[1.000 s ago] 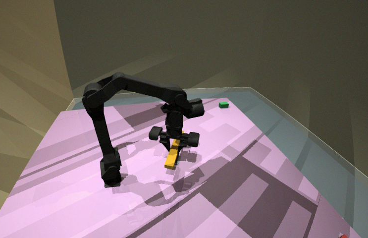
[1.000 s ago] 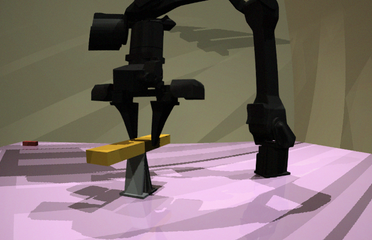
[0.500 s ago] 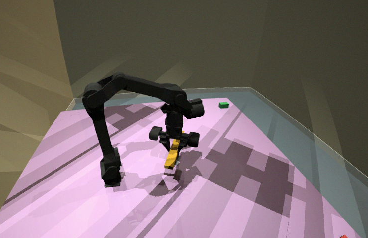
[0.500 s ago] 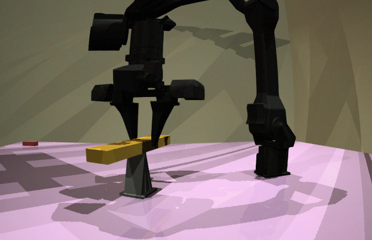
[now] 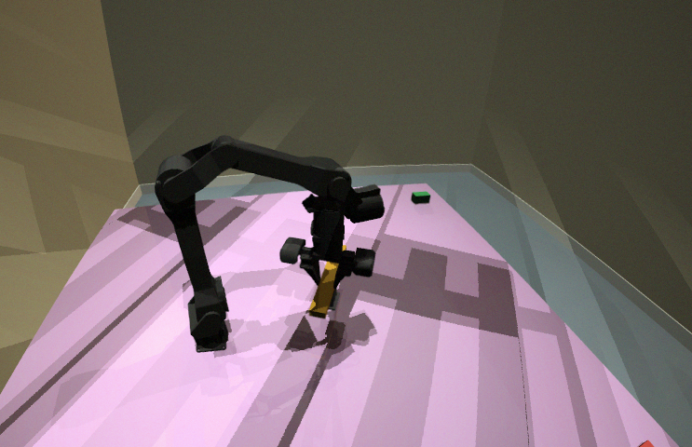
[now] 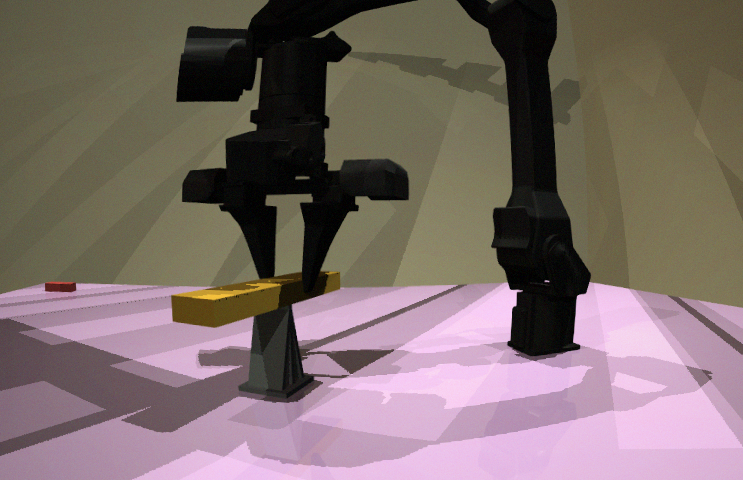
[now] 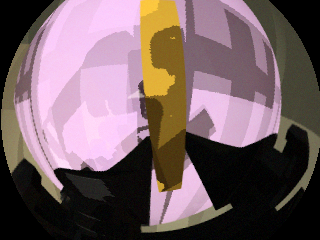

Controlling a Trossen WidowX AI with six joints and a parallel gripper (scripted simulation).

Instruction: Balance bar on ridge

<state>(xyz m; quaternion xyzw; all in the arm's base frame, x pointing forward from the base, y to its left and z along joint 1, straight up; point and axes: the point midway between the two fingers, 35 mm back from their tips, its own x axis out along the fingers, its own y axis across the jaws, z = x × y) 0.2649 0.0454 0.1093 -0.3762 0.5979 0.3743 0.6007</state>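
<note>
Right now my gripper tip is 1 cm short of the yellow bar and 3 cm to the right of it. Also, from my gripper tip: small red block 48 cm ahead, 55 cm to the right, 7 cm below; small green block 48 cm ahead, 45 cm to the left, 6 cm below.
</note>
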